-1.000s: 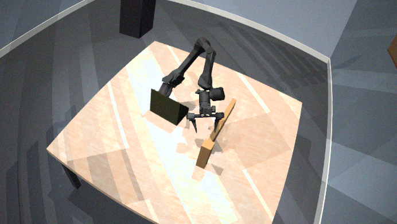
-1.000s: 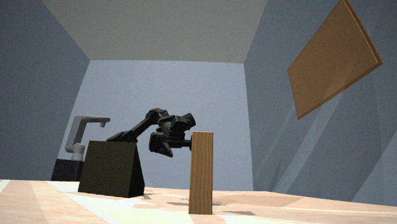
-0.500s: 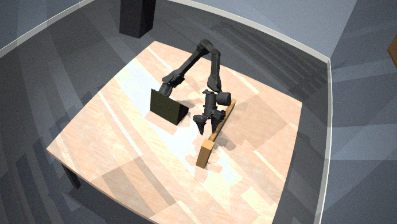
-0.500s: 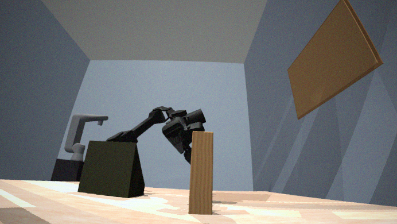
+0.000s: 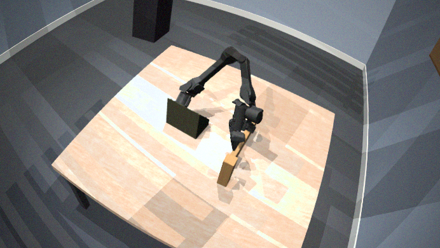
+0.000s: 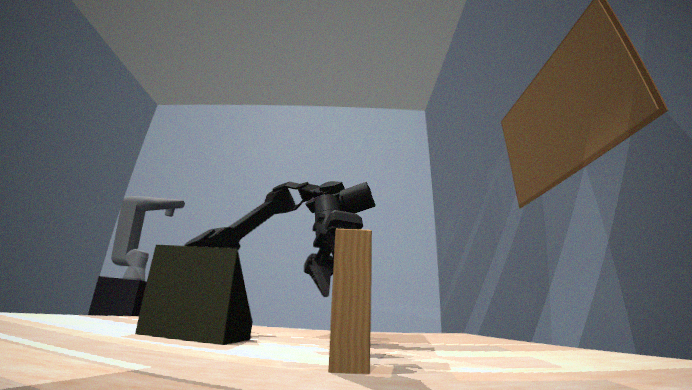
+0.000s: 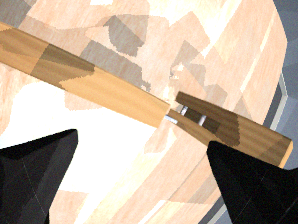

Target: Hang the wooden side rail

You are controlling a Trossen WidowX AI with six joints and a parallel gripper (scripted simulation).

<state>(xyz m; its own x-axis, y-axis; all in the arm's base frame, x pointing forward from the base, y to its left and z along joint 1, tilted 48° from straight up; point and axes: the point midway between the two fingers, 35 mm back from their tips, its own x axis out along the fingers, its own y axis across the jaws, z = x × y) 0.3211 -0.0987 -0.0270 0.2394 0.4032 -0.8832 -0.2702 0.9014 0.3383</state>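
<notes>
The wooden headboard post is 30 mm ahead of my gripper tip, 120 mm to the right of it and 40 mm below it.
</notes>
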